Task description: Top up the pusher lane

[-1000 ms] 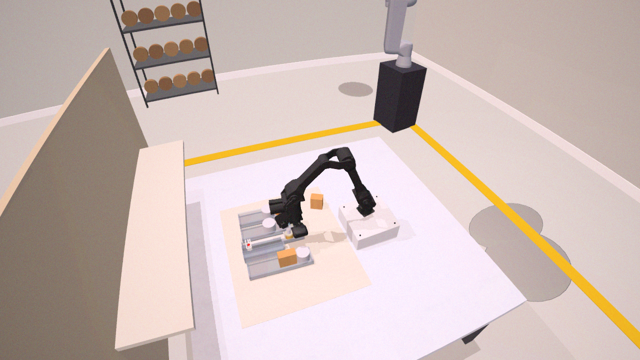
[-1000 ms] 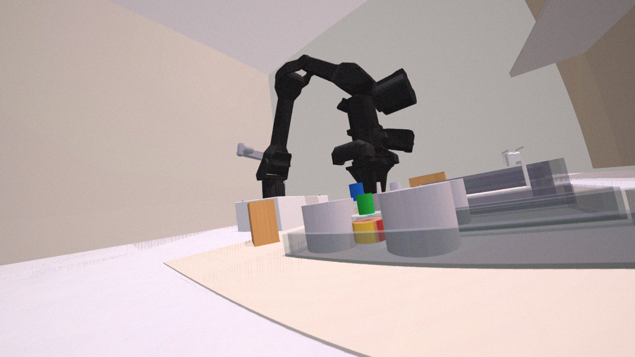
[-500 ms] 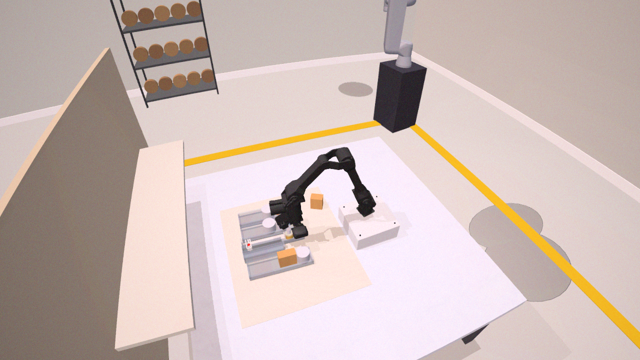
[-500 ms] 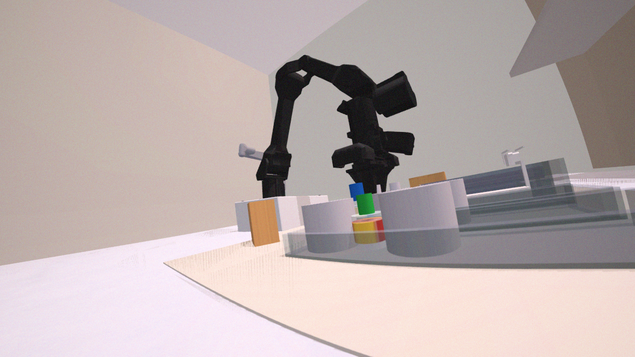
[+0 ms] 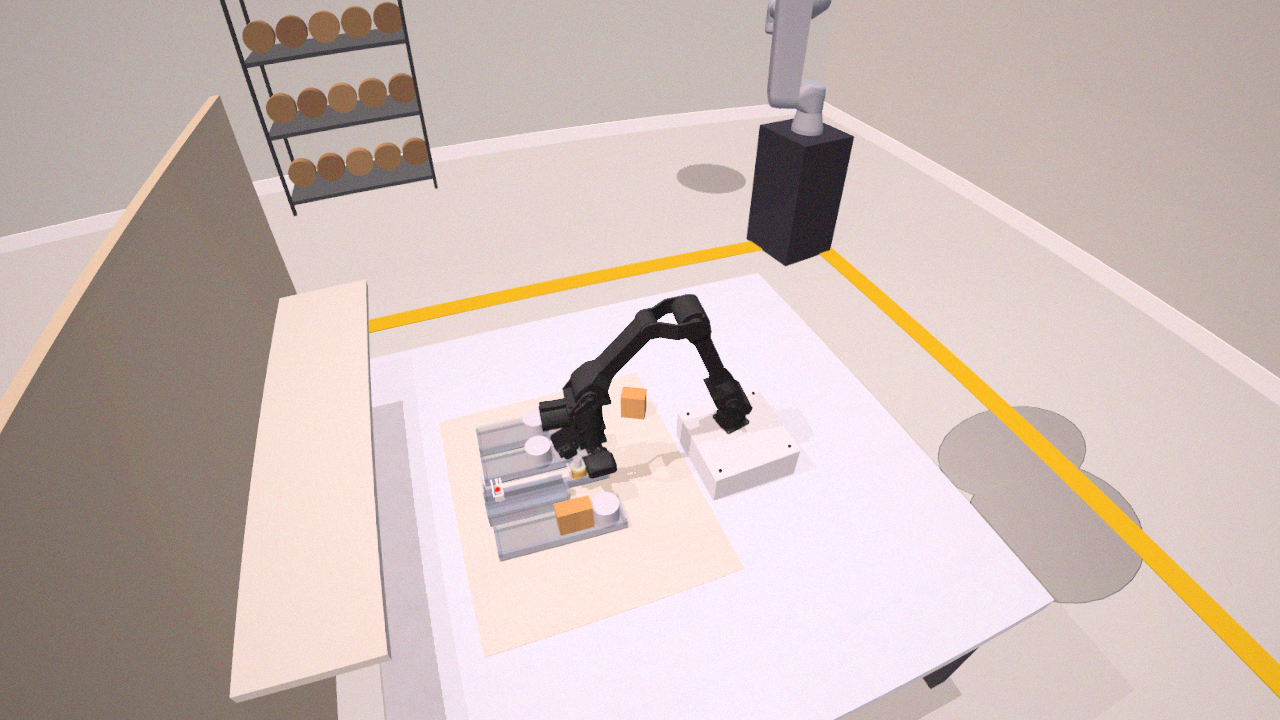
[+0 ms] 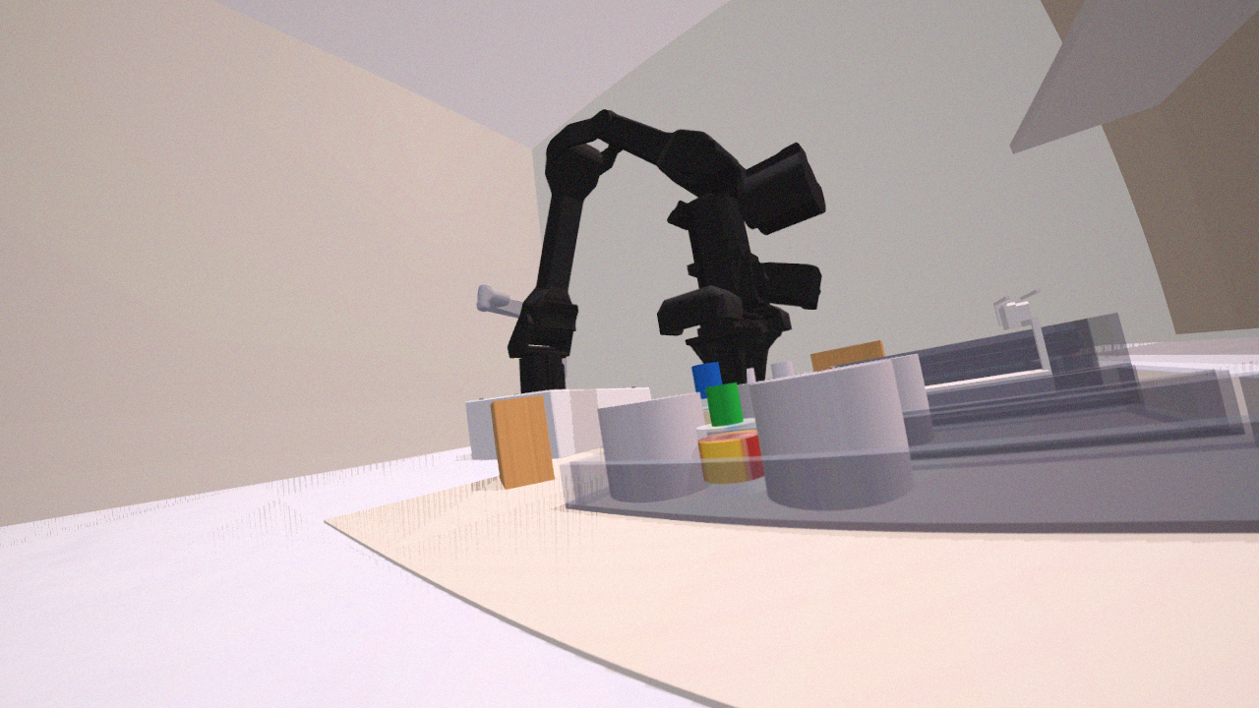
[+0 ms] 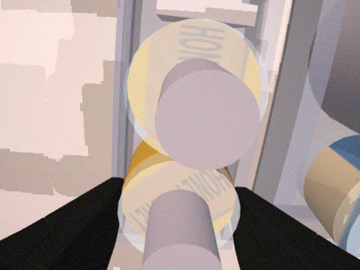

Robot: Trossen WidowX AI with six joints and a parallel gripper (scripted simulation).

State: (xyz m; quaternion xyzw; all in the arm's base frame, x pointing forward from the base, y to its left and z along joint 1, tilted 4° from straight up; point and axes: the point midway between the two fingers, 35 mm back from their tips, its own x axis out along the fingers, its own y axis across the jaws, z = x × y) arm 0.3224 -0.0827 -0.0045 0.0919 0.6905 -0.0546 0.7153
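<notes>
My gripper tip is now 14 cm short of the sprung lane, 1 cm to the left of it and 1 cm above it. Also, from my gripper tip: red mark 23 cm ahead, 1 cm to the right, 4 cm above.
</notes>
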